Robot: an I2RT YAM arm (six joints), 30 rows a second.
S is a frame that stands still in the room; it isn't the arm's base.
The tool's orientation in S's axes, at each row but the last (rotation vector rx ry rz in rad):
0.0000 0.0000 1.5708
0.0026 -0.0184 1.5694
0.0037 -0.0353 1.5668
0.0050 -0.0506 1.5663
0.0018 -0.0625 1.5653
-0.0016 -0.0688 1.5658
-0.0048 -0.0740 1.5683
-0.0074 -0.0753 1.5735
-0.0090 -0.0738 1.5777
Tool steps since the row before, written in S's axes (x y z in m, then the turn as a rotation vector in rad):
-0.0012 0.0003 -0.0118 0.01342 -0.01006 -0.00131
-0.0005 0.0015 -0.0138 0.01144 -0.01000 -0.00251
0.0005 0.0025 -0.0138 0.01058 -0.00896 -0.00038
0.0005 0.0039 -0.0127 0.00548 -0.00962 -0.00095
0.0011 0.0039 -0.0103 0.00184 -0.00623 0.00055
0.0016 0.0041 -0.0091 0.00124 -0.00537 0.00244
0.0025 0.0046 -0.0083 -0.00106 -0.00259 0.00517
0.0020 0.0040 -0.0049 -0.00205 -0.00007 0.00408
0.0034 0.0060 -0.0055 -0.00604 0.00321 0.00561
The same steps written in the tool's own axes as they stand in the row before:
0.0003 0.0012 -0.0118 -0.01006 -0.01342 -0.00131
0.0013 0.0006 -0.0138 -0.01002 -0.01143 -0.00249
0.0022 -0.0002 -0.0139 -0.00893 -0.01061 -0.00037
0.0034 -0.0001 -0.0128 -0.00963 -0.00550 -0.00077
0.0035 -0.0007 -0.0105 -0.00619 -0.00190 0.00073
0.0037 -0.0012 -0.0093 -0.00526 -0.00138 0.00261
0.0042 -0.0021 -0.0086 -0.00236 0.00079 0.00533
0.0038 -0.0017 -0.0052 0.00012 0.00183 0.00418
0.0057 -0.0031 -0.0059 0.00349 0.00571 0.00578

